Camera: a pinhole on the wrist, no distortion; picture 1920 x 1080 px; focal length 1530.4 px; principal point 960.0 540.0 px. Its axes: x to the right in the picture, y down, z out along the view. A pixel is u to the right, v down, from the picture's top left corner.
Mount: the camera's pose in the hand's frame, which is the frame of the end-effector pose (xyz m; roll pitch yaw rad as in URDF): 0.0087 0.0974 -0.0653 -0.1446 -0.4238 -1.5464
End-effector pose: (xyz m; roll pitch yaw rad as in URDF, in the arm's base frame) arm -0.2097 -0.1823 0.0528 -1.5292 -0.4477 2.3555
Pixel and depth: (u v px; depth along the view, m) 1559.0 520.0 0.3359
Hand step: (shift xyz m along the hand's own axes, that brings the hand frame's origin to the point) 0.0523 0.1156 0.2923
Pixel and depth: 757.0 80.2 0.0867
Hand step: -0.0057 0.1444 0.0116
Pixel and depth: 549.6 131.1 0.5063
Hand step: -0.0604 0.4336 0.3533
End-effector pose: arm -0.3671 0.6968 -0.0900 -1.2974 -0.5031 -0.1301
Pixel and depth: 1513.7 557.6 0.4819
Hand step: 0.0827 0.1361 0.4404
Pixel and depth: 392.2 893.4 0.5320
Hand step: 0.1974 0.4912 0.3173
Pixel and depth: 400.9 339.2 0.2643
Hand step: 0.0076 0.2951 0.1380
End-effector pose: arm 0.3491 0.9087 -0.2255 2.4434 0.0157 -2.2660
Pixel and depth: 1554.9 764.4 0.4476
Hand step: 0.1376 0.1202 0.4014
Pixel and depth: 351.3 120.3 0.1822
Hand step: -0.0180 0.2400 0.0758
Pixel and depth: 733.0 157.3 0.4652
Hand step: -0.0457 0.3552 0.3412
